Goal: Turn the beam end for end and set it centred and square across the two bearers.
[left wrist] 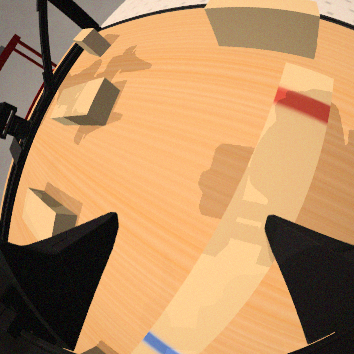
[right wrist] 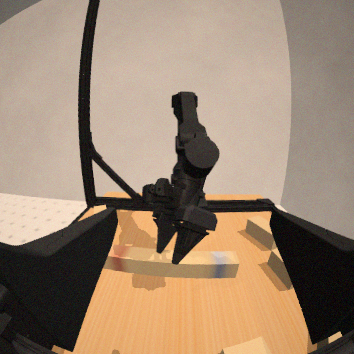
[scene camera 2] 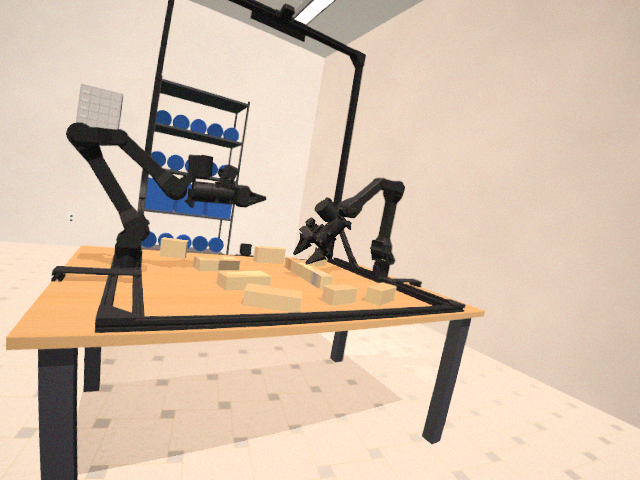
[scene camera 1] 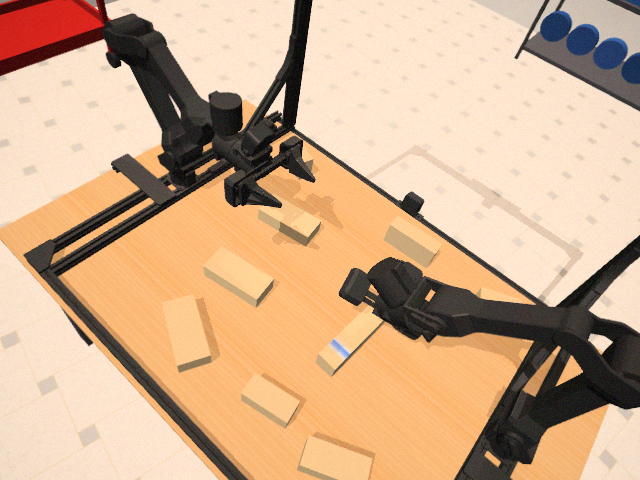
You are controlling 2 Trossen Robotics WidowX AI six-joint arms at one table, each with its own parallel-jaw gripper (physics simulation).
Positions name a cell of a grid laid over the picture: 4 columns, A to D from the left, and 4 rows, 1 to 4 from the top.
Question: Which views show the beam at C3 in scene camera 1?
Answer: The left wrist view, the right wrist view, scene camera 2 and scene camera 1: all of them.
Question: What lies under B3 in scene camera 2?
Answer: My left gripper.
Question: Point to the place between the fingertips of my right gripper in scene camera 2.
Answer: B2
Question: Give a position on a beam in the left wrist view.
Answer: C3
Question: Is my left gripper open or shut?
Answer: Open.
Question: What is my right gripper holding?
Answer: Nothing.
